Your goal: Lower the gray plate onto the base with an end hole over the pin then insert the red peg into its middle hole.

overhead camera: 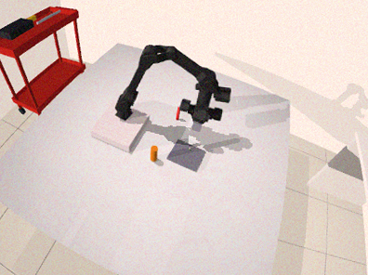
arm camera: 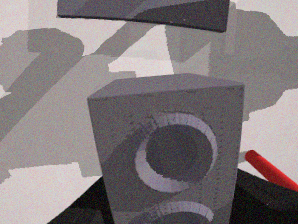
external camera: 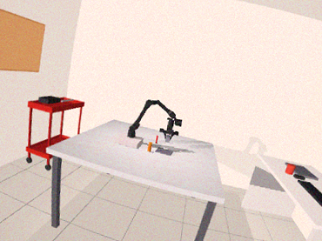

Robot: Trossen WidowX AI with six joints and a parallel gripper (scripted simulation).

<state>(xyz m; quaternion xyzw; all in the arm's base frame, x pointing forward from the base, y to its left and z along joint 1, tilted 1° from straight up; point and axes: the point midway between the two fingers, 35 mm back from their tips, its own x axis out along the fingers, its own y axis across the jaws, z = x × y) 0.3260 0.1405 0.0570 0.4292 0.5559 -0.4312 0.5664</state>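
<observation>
My gripper tip is 3 cm short of the dark base, 13 cm to the left of it and 6 cm above it. Also, from my gripper tip: orange cylinder (8 cm behind, 25 cm to the right, 3 cm below); gray plate (3 cm above); red peg (11 cm behind, 2 cm to the left, 3 cm below).
</observation>
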